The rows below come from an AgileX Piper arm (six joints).
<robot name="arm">
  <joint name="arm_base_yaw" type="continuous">
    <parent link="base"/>
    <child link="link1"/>
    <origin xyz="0 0 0.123" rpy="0 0 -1.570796"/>
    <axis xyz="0 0 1"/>
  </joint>
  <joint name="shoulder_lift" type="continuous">
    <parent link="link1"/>
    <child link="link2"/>
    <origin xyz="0 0 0" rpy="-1.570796 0 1.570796"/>
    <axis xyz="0 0 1"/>
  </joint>
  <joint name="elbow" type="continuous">
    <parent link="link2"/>
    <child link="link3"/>
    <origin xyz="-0.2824 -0.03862 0" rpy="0 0 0"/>
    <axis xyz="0 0 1"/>
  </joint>
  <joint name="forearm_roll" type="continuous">
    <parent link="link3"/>
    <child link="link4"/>
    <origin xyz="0.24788 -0.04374 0" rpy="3.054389 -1.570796 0"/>
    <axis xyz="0 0 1"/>
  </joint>
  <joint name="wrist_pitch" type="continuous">
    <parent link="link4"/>
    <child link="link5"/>
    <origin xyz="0 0 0" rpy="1.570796 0 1.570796"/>
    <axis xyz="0 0 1"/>
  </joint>
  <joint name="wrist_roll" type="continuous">
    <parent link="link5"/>
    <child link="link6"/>
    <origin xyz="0 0.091 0" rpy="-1.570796 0 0"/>
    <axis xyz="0 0 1"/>
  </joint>
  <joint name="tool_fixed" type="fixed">
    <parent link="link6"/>
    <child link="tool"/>
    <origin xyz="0 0 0" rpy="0 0 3.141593"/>
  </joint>
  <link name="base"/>
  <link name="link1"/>
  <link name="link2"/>
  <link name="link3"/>
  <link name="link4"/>
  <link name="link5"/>
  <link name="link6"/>
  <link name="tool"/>
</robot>
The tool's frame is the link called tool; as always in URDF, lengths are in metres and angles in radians. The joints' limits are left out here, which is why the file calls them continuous.
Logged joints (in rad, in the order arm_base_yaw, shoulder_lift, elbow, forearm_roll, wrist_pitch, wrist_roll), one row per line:
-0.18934 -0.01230 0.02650 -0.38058 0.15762 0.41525
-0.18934 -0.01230 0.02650 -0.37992 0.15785 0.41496
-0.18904 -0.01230 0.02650 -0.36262 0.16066 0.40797
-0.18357 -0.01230 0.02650 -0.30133 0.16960 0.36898
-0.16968 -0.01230 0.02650 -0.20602 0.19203 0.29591
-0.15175 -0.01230 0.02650 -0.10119 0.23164 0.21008
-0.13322 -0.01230 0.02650 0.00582 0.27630 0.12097
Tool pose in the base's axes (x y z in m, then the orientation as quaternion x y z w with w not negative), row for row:
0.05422 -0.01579 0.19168 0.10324 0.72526 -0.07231 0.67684
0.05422 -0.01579 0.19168 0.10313 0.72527 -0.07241 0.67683
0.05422 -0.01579 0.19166 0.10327 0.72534 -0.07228 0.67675
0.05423 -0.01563 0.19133 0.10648 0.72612 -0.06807 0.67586
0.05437 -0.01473 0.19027 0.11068 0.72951 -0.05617 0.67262
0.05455 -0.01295 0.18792 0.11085 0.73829 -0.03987 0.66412
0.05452 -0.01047 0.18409 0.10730 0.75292 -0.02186 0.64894
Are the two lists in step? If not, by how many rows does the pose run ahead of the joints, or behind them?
The pose runs 1 row behind the joints: the pose in row i belongs to the joints in row i - 1.
